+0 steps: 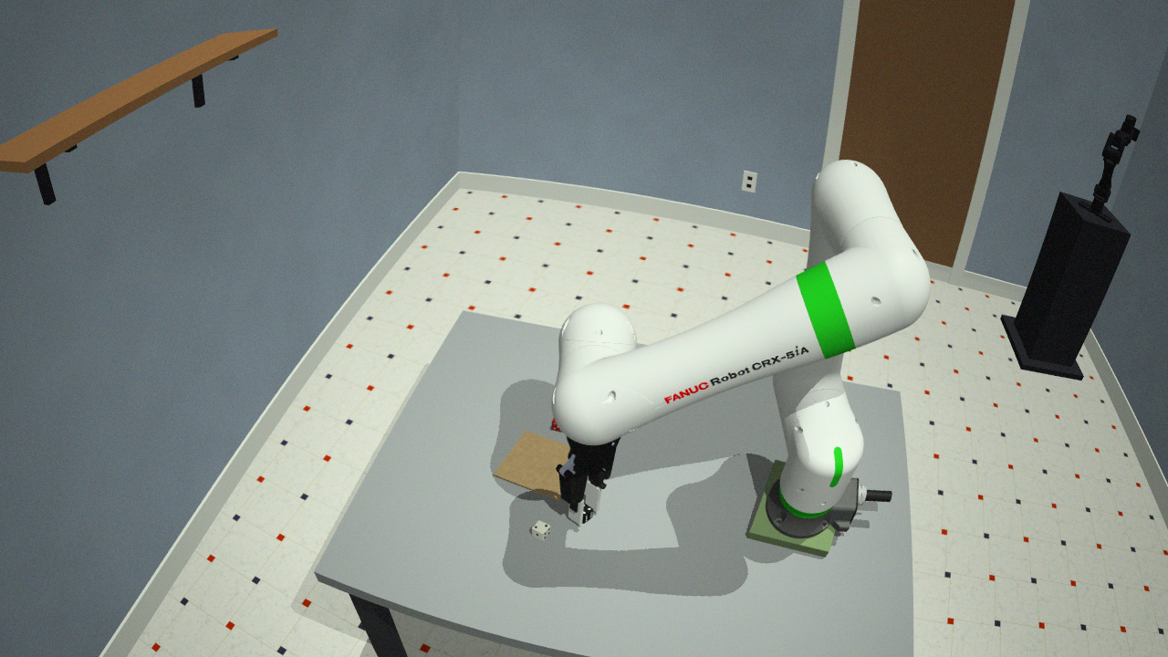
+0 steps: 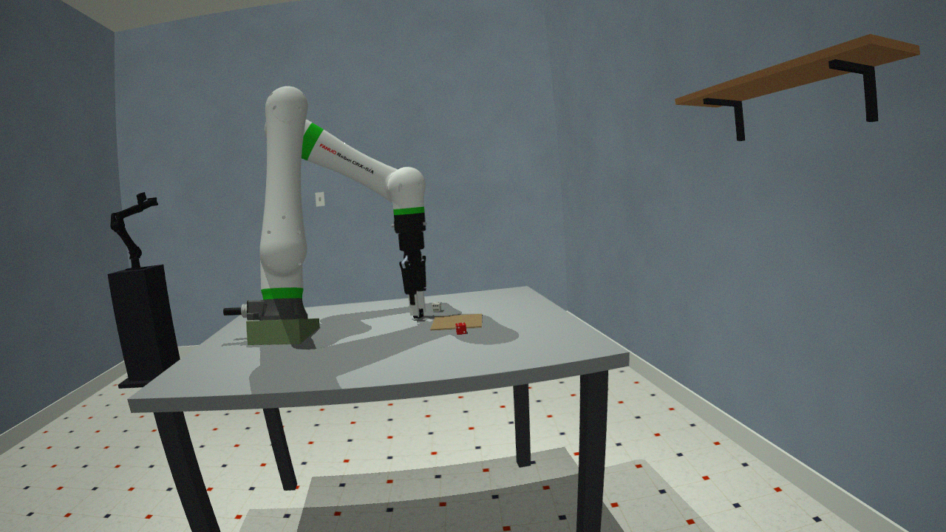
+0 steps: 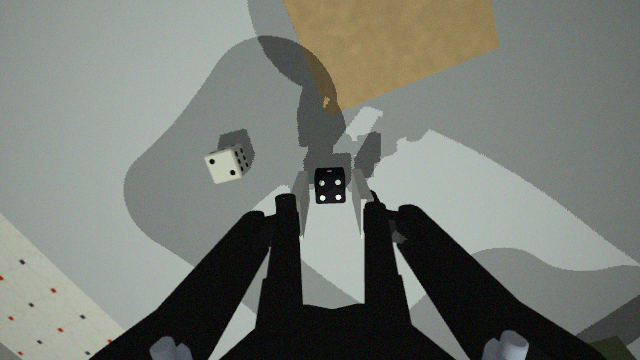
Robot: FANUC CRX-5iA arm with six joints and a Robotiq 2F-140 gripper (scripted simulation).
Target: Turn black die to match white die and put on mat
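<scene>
Right now my hand is 3 cm above the black die. From my hand the other things lie so: white die: 6 cm to the left, 6 cm ahead, 3 cm below; tan mat: 11 cm to the right, 10 cm ahead, 4 cm below; red die: 23 cm to the right, 9 cm ahead, 3 cm below.
</scene>
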